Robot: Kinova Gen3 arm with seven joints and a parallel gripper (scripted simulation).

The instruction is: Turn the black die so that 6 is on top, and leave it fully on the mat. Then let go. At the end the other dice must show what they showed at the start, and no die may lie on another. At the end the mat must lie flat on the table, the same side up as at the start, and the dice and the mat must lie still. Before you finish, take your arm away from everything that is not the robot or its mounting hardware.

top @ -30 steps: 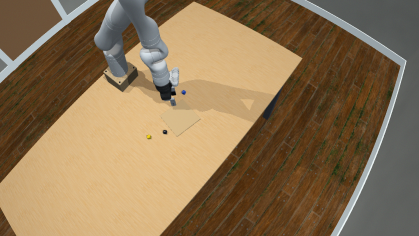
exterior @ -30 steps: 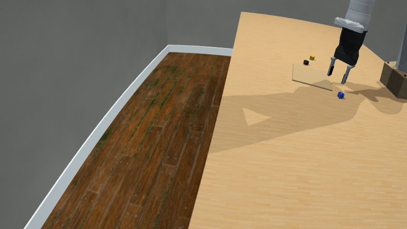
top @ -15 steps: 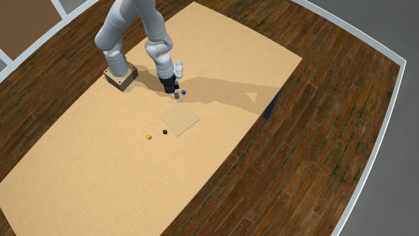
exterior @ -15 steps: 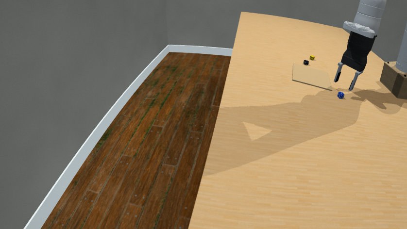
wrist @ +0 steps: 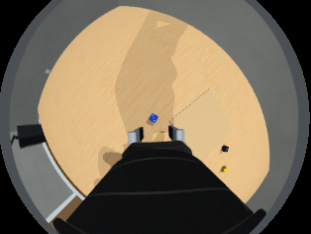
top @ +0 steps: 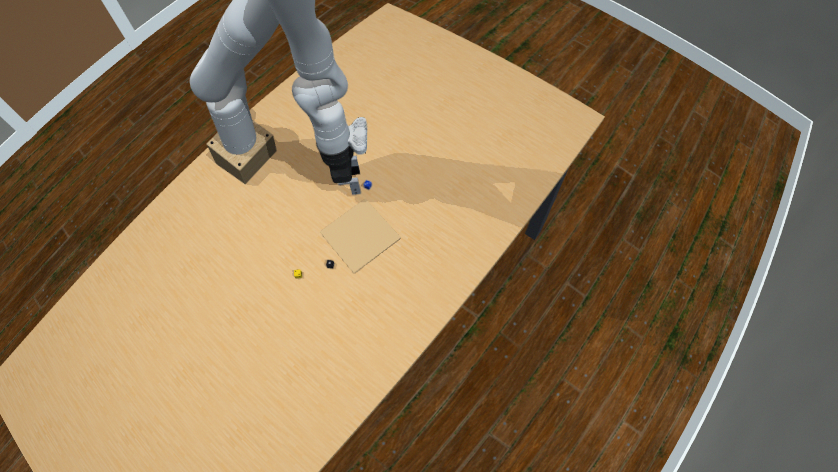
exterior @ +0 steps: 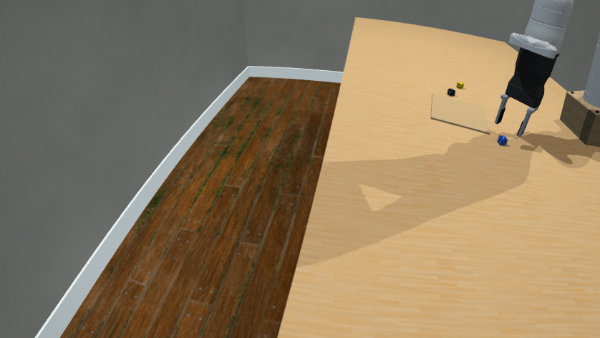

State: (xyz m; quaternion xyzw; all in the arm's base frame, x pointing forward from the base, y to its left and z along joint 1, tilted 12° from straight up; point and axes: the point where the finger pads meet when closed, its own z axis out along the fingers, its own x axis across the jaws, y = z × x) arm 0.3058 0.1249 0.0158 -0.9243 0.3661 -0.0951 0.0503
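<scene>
My gripper is now 2 cm short of the blue die, 2 cm to the right of it and 4 cm above it. Also, from my hand: black die (10 cm ahead, 19 cm to the right, 4 cm below); tan mat (9 cm ahead, 9 cm to the right, 4 cm below); yellow die (6 cm ahead, 26 cm to the right, 4 cm below).
</scene>
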